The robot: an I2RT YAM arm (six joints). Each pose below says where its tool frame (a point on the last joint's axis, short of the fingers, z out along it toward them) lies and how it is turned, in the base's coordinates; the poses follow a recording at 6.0 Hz.
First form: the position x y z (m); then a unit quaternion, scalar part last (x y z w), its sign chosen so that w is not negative.
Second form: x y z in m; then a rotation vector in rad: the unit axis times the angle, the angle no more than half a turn. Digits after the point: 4 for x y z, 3 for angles.
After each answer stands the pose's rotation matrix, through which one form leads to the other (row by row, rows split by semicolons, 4 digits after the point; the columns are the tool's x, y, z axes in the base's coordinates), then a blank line. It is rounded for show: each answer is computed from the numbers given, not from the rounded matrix.
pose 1, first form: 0.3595 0.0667 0.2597 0.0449 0.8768 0.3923 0.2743
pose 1, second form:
0.3595 0.0667 0.2597 0.121 2.358 1.055
-0.8455 -0.1365 0.5163; 0.2940 0.6881 0.6633; -0.4458 0.7126 -0.5417

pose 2, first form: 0.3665 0.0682 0.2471 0.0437 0.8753 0.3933 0.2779
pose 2, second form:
0.3665 0.0682 0.2471 0.117 2.349 1.056
-0.8417 -0.1421 0.5209; 0.2951 0.6868 0.6642; -0.4521 0.7128 -0.5362

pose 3, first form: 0.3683 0.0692 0.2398 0.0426 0.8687 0.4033 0.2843
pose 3, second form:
0.3683 0.0692 0.2398 0.114 2.324 1.079
-0.8347 -0.1553 0.5283; 0.3034 0.6710 0.6765; -0.4596 0.7250 -0.5130

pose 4, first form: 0.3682 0.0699 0.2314 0.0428 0.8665 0.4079 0.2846
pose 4, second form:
0.3682 0.0699 0.2314 0.114 2.318 1.091
-0.8343 -0.1580 0.5281; 0.3063 0.6636 0.6825; -0.4583 0.7312 -0.5053

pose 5, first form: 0.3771 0.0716 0.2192 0.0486 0.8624 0.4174 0.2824
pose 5, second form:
0.3771 0.0716 0.2192 0.130 2.309 1.118
-0.8358 -0.1519 0.5276; 0.3196 0.6469 0.6924; -0.4465 0.7473 -0.4921

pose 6, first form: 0.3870 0.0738 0.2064 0.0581 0.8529 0.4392 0.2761
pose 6, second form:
0.3870 0.0738 0.2064 0.156 2.291 1.180
-0.8408 -0.1434 0.5220; 0.3417 0.6074 0.7171; -0.4200 0.7813 -0.4617

